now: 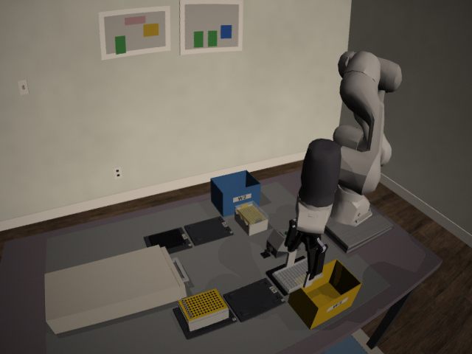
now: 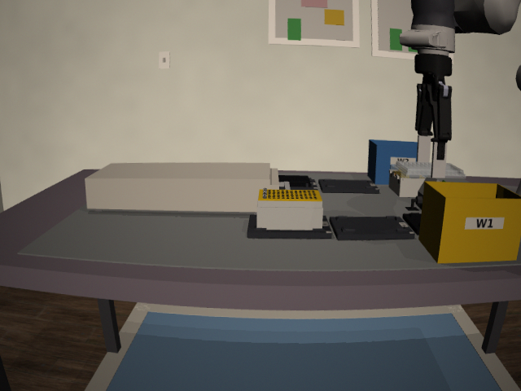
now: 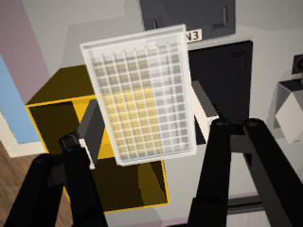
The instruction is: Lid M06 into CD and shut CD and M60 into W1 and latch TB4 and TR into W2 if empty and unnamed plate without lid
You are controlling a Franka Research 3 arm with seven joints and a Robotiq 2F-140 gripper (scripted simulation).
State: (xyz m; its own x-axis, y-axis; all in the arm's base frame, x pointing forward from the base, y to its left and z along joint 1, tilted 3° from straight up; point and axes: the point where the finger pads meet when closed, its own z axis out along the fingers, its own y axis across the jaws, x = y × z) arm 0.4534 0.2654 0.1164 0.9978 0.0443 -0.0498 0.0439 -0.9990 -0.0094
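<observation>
Right now my hand is 240 mm to the left of the green key DONE, 130 mm past it and 100 mm above it. Round my hand: black nest: 160 mm below, 100 mm to the right, 70 mm behind; yellow bin W1: 130 mm below, 80 mm behind, 60 mm to the left; tip rack TR: 270 mm ahead, 110 mm below, 70 mm to the right.
</observation>
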